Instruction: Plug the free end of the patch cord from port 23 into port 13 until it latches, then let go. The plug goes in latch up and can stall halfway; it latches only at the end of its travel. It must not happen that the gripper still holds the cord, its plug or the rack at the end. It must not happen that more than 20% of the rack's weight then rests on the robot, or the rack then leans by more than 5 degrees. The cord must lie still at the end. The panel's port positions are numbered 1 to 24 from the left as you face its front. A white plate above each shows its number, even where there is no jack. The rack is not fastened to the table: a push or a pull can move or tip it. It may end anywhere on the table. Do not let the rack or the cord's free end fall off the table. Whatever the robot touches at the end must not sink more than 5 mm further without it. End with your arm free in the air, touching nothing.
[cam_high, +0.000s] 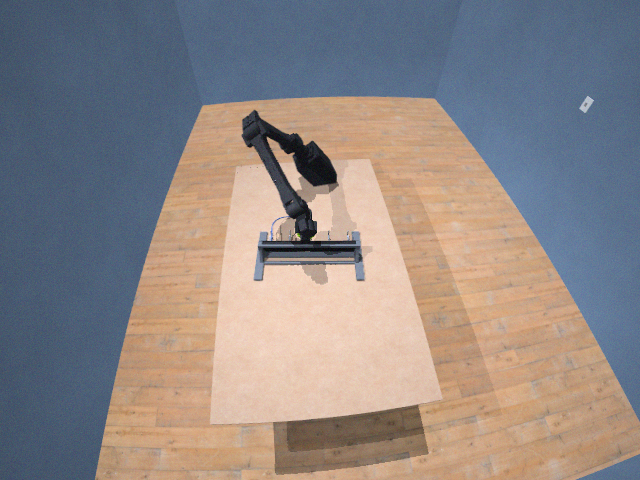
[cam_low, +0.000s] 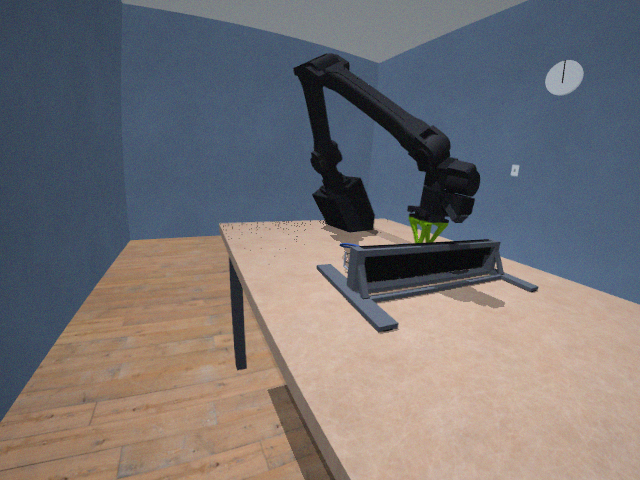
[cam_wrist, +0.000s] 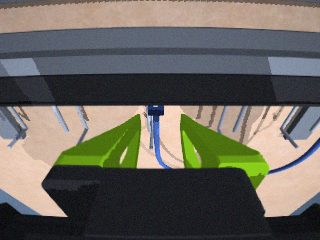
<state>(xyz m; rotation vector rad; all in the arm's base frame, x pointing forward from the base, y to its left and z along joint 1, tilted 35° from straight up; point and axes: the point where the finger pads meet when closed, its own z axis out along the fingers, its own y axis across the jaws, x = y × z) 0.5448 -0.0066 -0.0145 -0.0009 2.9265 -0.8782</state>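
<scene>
My hand is 30 mm short of the plug and 10 mm above it.
</scene>
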